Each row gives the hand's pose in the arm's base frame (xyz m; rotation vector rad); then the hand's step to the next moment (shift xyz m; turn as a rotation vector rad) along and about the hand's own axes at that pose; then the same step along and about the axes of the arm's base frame.
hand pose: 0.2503 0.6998 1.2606 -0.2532 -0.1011 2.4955
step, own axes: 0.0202 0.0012 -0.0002 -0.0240 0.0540 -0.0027
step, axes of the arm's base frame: -0.0166 0.0110 -0.0035 -0.0118 -0.0577 -0.0060
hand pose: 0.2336 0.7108 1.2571 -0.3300 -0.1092 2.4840
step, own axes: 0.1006 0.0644 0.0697 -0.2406 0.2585 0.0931
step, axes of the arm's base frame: -0.1332 0.0083 0.0362 0.0132 -0.3510 0.1000
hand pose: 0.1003 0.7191 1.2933 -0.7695 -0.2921 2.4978
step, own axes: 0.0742 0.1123 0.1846 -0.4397 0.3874 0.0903
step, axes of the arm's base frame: -0.2043 -0.0663 0.0779 0.1044 -0.5650 0.1466
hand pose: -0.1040 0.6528 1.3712 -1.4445 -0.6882 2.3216
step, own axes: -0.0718 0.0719 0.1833 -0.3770 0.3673 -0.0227
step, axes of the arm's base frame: -0.1347 -0.1381 0.0819 0.1790 -0.4907 0.0689
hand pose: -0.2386 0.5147 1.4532 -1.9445 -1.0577 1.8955
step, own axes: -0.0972 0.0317 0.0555 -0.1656 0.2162 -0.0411
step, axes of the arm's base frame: -0.0323 -0.1009 0.0481 0.1260 -0.2449 0.0008
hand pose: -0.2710 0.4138 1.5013 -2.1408 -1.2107 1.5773
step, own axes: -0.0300 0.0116 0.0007 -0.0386 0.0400 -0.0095
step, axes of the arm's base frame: 0.0024 -0.0291 0.0135 0.0243 -0.0505 0.0064
